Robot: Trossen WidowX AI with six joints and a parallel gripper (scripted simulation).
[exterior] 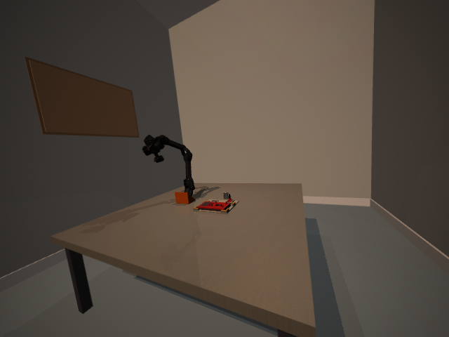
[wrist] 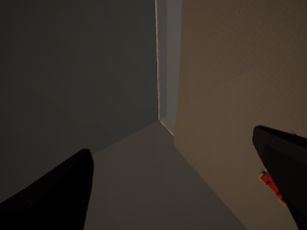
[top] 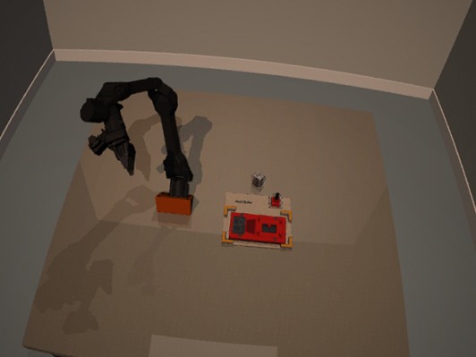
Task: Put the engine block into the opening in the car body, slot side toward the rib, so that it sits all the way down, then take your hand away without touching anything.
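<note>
Now: the engine block 440 mm ahead of my gripper tip, 270 mm to the left of it and 370 mm below it.
</note>
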